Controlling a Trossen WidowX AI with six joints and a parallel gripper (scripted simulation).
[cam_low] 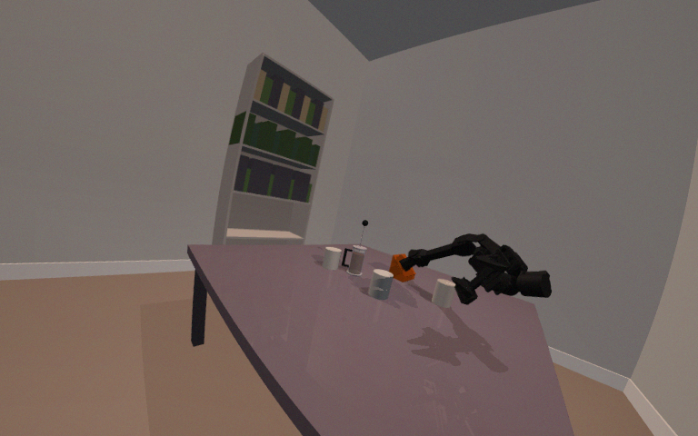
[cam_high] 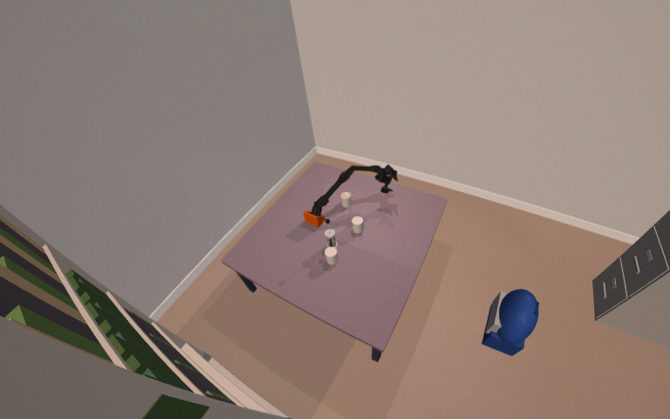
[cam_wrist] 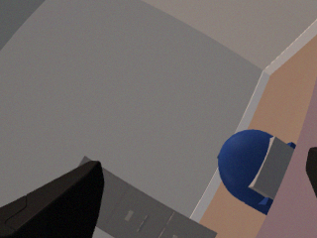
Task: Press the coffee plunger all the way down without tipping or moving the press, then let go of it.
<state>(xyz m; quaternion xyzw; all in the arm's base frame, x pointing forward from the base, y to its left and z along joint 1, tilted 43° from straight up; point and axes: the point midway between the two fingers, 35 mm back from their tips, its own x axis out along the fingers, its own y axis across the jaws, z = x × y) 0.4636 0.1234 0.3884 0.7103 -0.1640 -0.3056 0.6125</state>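
The coffee press is 280 mm behind my gripper tip, 510 mm to the right of it and 110 mm below it.
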